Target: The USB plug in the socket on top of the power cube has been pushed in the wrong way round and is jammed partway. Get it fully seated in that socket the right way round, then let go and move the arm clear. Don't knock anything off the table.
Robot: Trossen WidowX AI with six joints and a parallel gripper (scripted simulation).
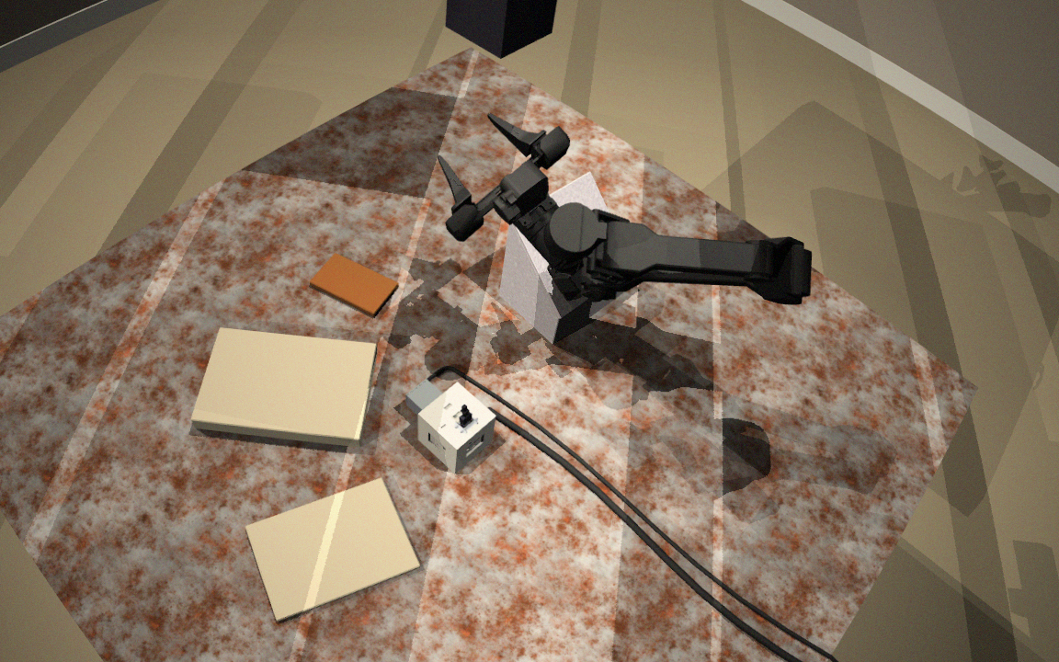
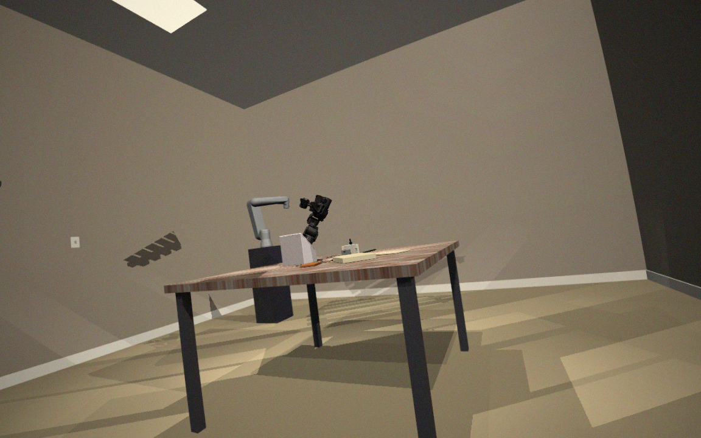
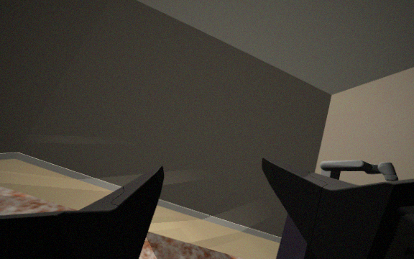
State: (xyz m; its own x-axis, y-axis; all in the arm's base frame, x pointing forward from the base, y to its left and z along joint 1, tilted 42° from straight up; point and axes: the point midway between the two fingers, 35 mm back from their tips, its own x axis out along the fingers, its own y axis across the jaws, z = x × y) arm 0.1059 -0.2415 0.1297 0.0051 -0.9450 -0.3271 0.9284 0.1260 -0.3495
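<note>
Right now my gripper tip is 280 mm above the black USB plug, 180 mm to the right of it and 160 mm short of it. Round my gripper tip: orange tile: 360 mm below, 150 mm to the right, 80 mm ahead; then thick beige slab: 360 mm below, 280 mm ahead, 70 mm to the right; then thin beige plate: 400 mm ahead, 360 mm below, 170 mm to the left.
</note>
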